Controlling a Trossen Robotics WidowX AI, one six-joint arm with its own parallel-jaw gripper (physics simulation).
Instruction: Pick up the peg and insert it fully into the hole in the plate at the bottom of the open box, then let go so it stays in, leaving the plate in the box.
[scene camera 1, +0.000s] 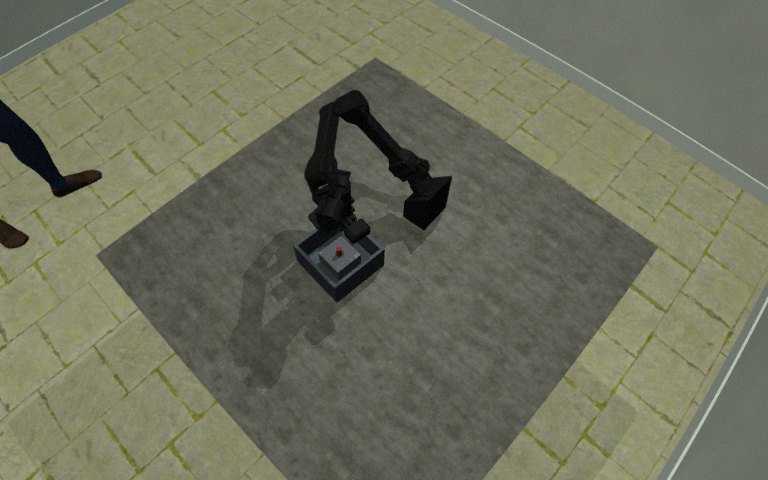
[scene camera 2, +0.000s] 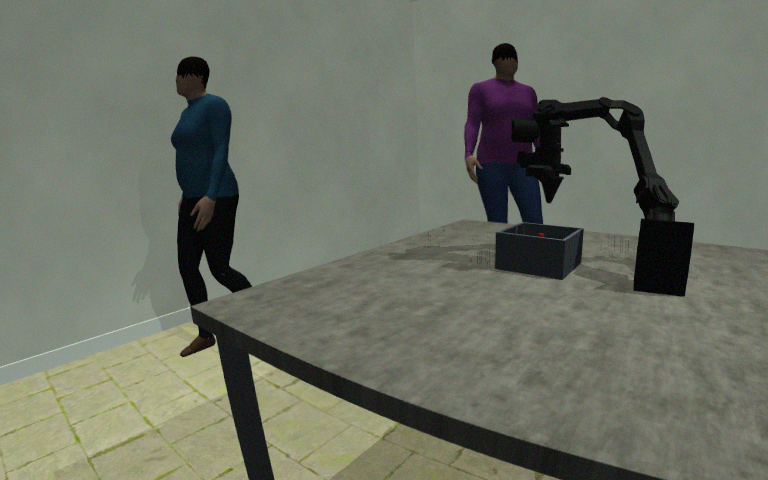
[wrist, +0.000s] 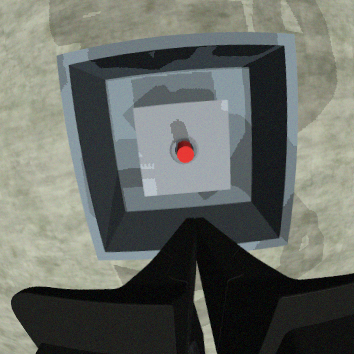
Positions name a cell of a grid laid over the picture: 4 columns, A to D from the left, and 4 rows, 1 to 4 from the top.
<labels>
My gripper shows in scene camera 1 (B2), in scene camera 2 (C2) and in the wrist view (C3). A dark blue-grey box shows in scene camera 1 (B3), in scene camera 2 (C3) and in the wrist view (C1). A light grey plate shows in scene camera 1 (B3) and in the wrist view (C2); in scene camera 2 it is hidden by the dark blue-grey box.
</labels>
